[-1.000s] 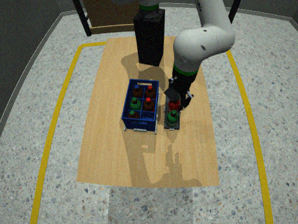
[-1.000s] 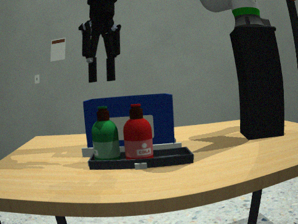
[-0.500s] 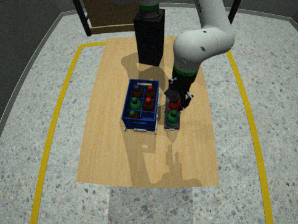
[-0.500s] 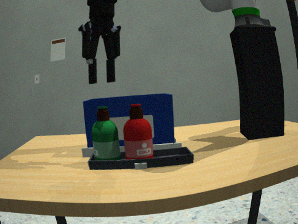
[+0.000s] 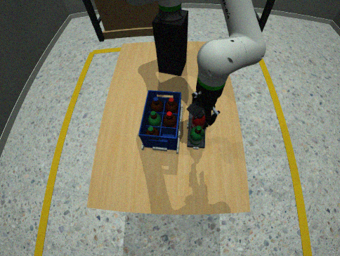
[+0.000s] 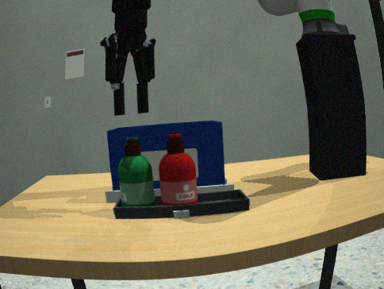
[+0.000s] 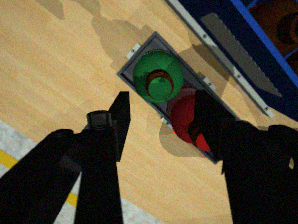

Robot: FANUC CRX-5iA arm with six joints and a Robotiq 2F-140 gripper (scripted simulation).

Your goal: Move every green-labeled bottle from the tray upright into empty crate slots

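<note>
Now: hand 80 mm past the red cola bottle, 20 mm to the right of it and 150 mm above it. From my hand the other things lie so: blue crate 100 mm behind, 180 mm to the right, 150 mm below; then tray 80 mm behind, 20 mm to the left, 230 mm below.
</note>
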